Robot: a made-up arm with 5 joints.
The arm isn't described. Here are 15 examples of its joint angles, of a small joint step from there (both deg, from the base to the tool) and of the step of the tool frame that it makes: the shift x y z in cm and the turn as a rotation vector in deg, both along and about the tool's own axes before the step.
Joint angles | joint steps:
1: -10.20 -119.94 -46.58 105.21 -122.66 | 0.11 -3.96 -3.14 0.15 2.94
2: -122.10 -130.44 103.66 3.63 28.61 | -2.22 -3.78 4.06 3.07 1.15
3: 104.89 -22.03 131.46 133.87 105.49 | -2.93 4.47 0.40 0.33 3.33
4: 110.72 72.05 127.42 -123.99 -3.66 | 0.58 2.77 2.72 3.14 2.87
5: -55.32 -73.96 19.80 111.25 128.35 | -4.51 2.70 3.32 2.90 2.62
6: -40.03 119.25 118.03 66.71 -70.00 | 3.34 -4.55 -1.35 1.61 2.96
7: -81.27 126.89 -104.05 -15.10 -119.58 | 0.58 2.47 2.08 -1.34 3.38
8: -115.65 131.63 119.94 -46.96 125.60 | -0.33 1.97 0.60 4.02 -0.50
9: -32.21 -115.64 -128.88 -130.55 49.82 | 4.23 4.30 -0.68 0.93 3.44
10: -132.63 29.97 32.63 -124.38 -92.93 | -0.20 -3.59 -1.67 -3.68 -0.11
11: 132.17 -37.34 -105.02 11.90 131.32 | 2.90 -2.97 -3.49 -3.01 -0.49
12: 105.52 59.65 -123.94 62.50 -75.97 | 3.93 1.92 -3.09 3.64 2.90
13: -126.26 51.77 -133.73 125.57 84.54 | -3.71 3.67 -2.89 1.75 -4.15
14: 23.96 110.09 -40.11 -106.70 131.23 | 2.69 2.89 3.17 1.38 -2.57
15: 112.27 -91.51 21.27 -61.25 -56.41 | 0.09 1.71 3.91 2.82 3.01
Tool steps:
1: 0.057 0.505 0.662 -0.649 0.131 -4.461
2: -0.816 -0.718 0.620 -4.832 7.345 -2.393
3: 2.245 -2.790 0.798 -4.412 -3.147 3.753
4: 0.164 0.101 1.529 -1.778 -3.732 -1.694
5: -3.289 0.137 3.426 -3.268 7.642 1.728
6: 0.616 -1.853 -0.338 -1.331 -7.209 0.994
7: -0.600 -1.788 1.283 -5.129 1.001 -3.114
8: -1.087 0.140 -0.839 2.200 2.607 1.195
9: -0.987 2.131 -3.371 -1.523 4.653 3.901
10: -0.413 -1.188 -1.517 -0.309 6.638 -2.903
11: 1.806 0.103 -0.387 2.992 0.209 -0.867
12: 0.284 -1.342 0.527 -1.671 0.221 0.185
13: 0.016 4.685 -3.669 11.040 1.142 -0.920
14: 0.278 3.027 -1.185 5.702 -0.337 3.645
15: -0.422 -0.509 0.600 0.752 -2.810 -3.575
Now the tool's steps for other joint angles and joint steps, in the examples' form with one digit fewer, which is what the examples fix.
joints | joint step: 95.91 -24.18 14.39 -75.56 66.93 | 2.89 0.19 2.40 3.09 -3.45
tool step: -1.36 0.96 -1.37 8.62 2.79 -1.02
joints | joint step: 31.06 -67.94 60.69 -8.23 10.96 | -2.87 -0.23 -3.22 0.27 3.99
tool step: 1.16 -1.41 0.60 -6.14 -3.38 -3.28
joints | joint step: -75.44 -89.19 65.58 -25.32 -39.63 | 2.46 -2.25 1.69 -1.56 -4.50
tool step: -1.69 1.79 -1.61 4.27 4.62 2.19
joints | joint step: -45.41 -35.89 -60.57 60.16 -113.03 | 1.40 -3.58 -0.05 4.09 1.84
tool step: 0.21 1.07 -0.01 -1.12 -4.21 -2.20
